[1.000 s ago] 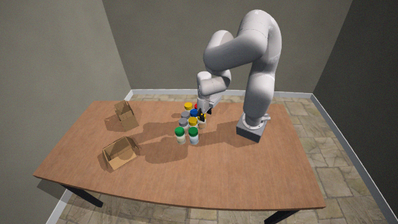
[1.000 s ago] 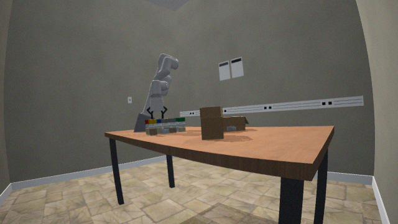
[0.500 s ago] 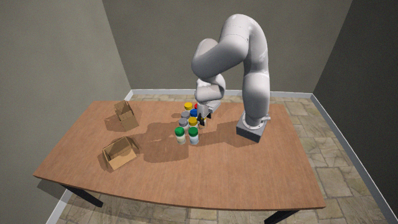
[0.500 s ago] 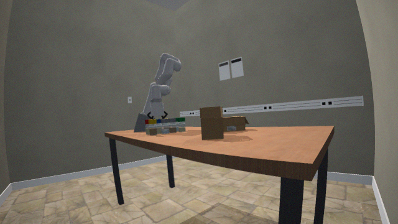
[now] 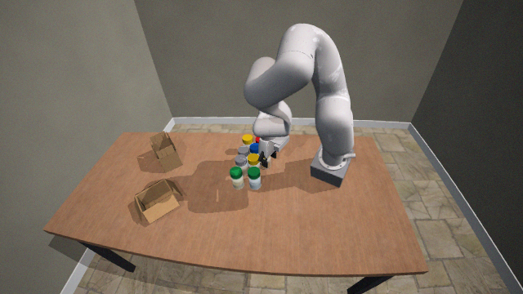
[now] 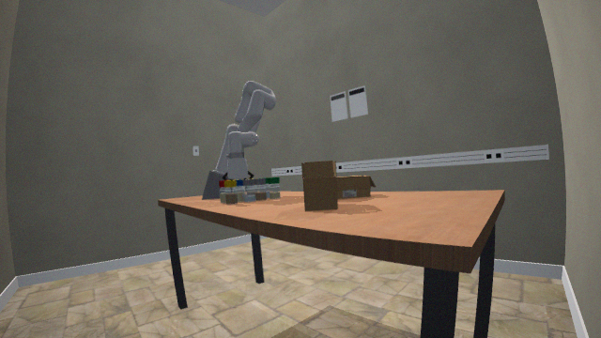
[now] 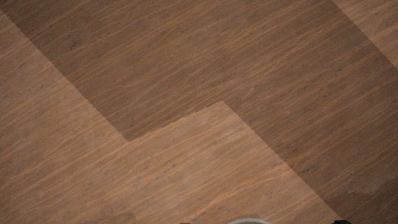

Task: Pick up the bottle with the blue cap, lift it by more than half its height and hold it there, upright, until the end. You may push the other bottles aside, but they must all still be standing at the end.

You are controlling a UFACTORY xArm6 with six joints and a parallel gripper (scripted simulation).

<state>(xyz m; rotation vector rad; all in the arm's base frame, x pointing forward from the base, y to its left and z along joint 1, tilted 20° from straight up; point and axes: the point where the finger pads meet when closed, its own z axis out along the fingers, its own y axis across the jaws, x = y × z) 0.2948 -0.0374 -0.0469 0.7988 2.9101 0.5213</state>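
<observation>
Right now my hand is 20 mm short of the yellow-capped bottle, 10 mm to the left of it and 10 mm above it. Round my hand: grey-capped bottle (130 mm ahead, 20 mm to the right, 10 mm below); then green-capped bottle (140 mm ahead, 120 mm to the left, 10 mm below); then cardboard box (560 mm ahead, 10 mm above).
</observation>
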